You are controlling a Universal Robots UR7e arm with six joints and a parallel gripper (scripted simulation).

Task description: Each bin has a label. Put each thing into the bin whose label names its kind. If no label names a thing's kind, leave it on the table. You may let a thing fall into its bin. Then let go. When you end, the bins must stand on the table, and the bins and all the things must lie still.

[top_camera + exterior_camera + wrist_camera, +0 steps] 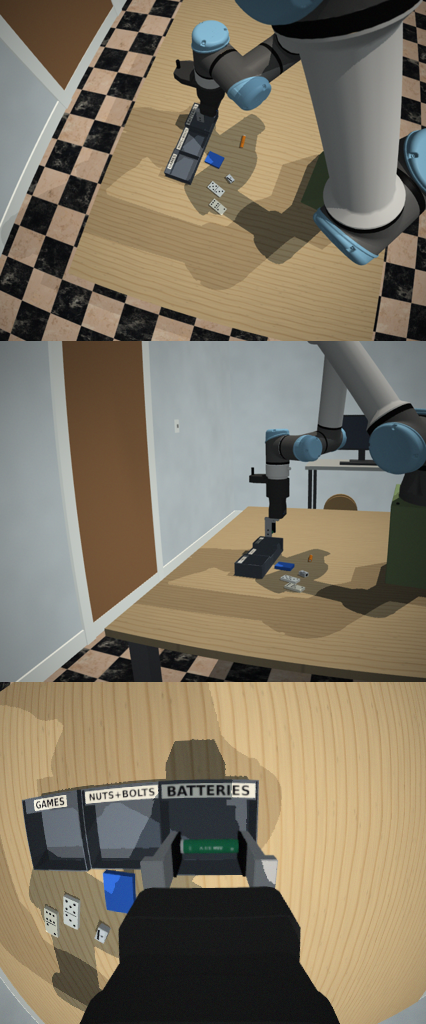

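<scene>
Now: the green battery 1 cm below my hand. Round my hand: dark three-part bin (2 cm ahead, 8 cm to the left, 6 cm below); orange battery (14 cm behind, 4 cm to the left, 8 cm below); blue flat block (6 cm behind, 12 cm to the left, 8 cm below).
</scene>
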